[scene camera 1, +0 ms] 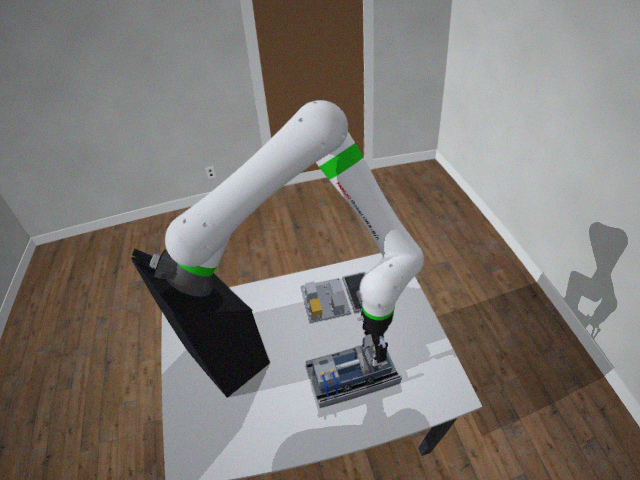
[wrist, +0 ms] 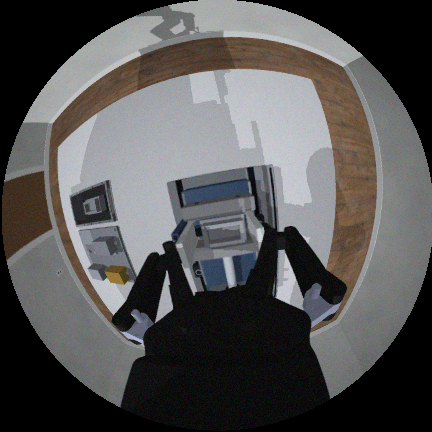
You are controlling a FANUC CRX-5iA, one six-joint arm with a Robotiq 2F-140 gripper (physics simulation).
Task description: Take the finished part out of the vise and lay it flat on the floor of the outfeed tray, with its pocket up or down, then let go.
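Frame: origin at the arm's base, x ahead, y left, z up, level; metres.
Where they show: gripper, between the fingertips: [scene camera 1: 372,354] [wrist: 220,226]; arm's base, origin of its link: [scene camera 1: 188,282].
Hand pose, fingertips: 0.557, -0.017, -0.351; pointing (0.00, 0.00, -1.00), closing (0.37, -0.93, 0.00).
Note:
Things, the pixels of their top centre, and the offset from my fingertips, as dx, dy, dz.
- finished part, centre of its top: [wrist: 223,234] [scene camera 1: 372,352] -0.002, -0.004, +0.023
- vise, centre of its top: [wrist: 232,270] [scene camera 1: 352,361] -0.068, -0.031, +0.007
- small grey pocketed block, centre of its top: [wrist: 89,206] -0.033, +0.306, -0.051
- grey plate, centre of its top: [wrist: 103,256] [scene camera 1: 325,298] -0.189, +0.305, -0.084
- yellow block, centre of its top: [wrist: 113,277] [scene camera 1: 315,304] -0.221, +0.248, -0.048
The finished part [wrist: 223,234] is a light grey rectangular block with its pocket up, seated at the jaws of the vise [scene camera 1: 351,373] [wrist: 220,206]. In the scene view it is hard to make out. My gripper [scene camera 1: 379,361] [wrist: 220,226] is partly open and points down over the vise. Its finger pads stand on either side of the part, with nothing gripped between them. Their exact gaps to the part are hard to judge. The outfeed tray appears to be the dark-floored tray [scene camera 1: 355,284] [wrist: 80,207] across the table; a small grey pocketed block [wrist: 93,205] lies inside it.
A grey plate [scene camera 1: 329,314] [wrist: 112,234] beside the dark tray bears grey blocks and a yellow block [scene camera 1: 315,307] [wrist: 116,275]. Blue hoses [scene camera 1: 325,384] run at the vise's end. The vise jaws rise close around the fingers. The black pedestal [scene camera 1: 222,330] stands at the left.

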